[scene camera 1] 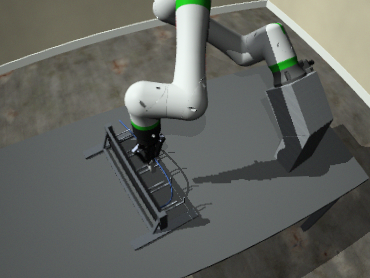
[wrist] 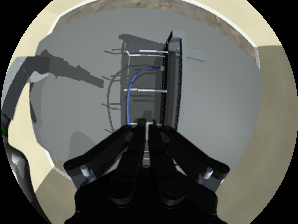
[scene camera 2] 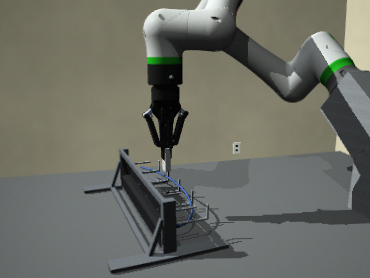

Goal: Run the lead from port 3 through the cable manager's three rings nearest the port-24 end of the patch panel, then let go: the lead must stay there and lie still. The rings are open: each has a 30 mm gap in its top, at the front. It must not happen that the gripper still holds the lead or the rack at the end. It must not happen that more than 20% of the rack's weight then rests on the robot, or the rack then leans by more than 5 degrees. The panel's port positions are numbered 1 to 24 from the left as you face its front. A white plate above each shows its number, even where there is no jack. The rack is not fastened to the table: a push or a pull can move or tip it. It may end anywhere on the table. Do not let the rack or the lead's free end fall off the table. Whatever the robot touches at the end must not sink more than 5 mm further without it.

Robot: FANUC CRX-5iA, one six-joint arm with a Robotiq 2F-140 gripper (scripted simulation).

Labels:
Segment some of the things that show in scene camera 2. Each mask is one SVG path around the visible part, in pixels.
My gripper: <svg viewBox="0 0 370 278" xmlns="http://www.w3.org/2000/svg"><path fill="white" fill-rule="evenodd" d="M152 86L150 109L143 113L142 116L147 121L154 144L157 147L161 147L162 169L165 172L171 171L172 148L179 143L183 124L189 113L181 108L179 86L171 88ZM152 113L155 114L155 117L158 119L160 140L152 120Z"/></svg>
A rack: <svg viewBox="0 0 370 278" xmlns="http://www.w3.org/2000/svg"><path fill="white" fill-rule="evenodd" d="M83 187L84 193L112 191L144 254L109 260L108 266L111 274L229 248L229 244L222 237L177 247L176 225L208 220L209 204L207 204L207 218L176 223L176 211L194 209L197 206L176 209L176 207L190 205L190 203L176 205L176 200L173 197L164 199L163 196L182 194L180 188L177 191L159 193L152 184L165 183L170 180L164 180L162 177L146 178L144 175L146 173L160 172L160 160L158 161L159 170L141 172L135 164L151 163L151 161L134 163L129 158L129 149L119 148L119 161L111 184ZM116 189L123 189L150 233L152 240L149 247Z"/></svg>

